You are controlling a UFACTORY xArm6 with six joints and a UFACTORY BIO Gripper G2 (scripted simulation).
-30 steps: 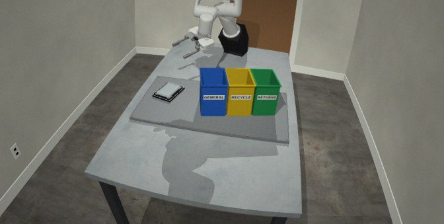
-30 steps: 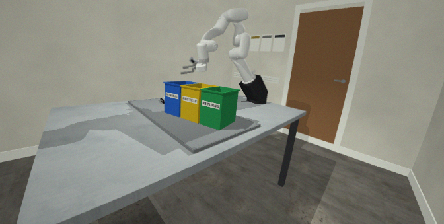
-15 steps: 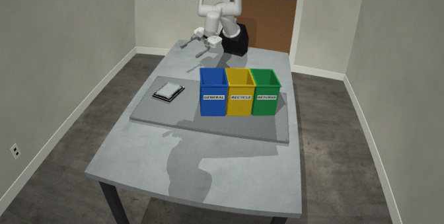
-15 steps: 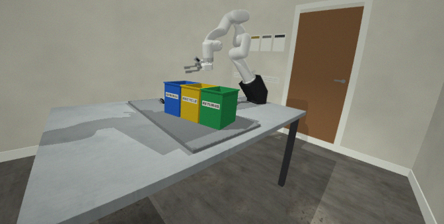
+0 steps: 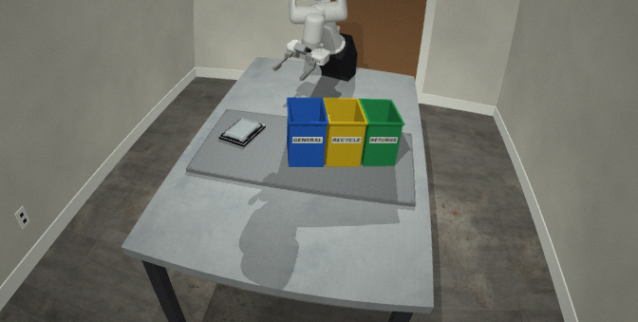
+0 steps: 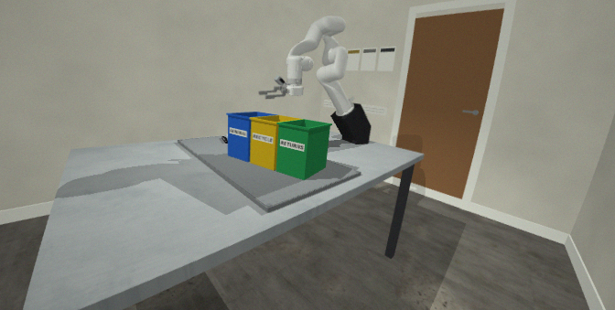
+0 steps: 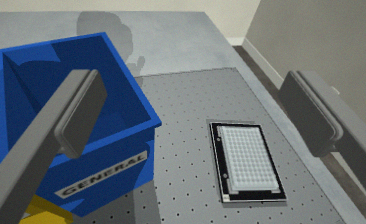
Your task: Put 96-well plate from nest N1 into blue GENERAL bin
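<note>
The clear 96-well plate is 25 cm below my hand, 17 cm to the right of it and 7 cm ahead of it. Round my hand: black plate nest N1: 26 cm below, 17 cm to the right, 7 cm ahead; then yellow recycle bin: 22 cm to the left, 17 cm below, 6 cm ahead; then blue general bin: 17 cm below, 11 cm ahead, 10 cm to the left.
</note>
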